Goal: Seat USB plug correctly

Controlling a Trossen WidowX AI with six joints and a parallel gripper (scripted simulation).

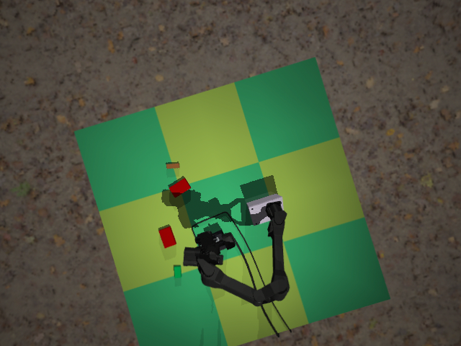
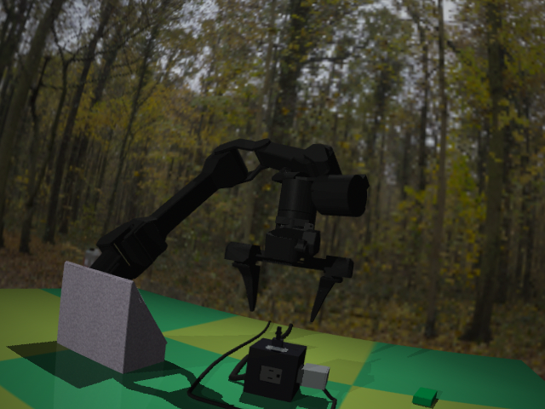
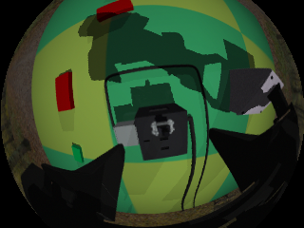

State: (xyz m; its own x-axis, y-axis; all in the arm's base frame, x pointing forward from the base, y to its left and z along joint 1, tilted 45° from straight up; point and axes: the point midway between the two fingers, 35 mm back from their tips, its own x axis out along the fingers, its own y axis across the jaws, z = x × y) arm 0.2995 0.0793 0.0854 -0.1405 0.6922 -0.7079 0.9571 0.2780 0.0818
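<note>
Now: gripper tip 4 cm above the dark USB plug. From my gripper tip the other things lie so: green block: 22 cm ahead, 15 cm to the left, 12 cm below; brown block: 16 cm ahead, 39 cm to the right, 12 cm below; light USB socket: 1 cm to the left, 6 cm below.
</note>
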